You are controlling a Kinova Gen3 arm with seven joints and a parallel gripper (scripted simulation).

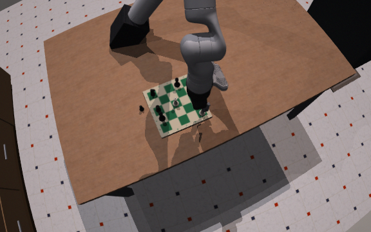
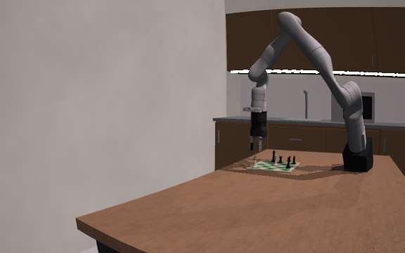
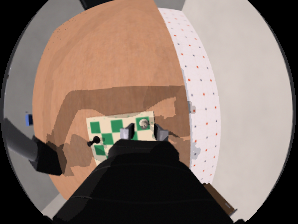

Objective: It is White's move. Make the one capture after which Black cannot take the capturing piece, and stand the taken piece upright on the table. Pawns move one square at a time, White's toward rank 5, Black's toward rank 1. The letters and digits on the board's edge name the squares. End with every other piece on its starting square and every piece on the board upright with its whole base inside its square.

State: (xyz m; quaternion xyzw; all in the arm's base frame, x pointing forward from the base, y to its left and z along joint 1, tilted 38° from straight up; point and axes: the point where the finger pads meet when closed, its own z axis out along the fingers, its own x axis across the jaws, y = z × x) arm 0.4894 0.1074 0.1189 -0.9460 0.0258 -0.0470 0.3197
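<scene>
Right now the cream chessboard is 70 mm behind my hand, 90 mm to the right of it and 100 mm below it.
</scene>
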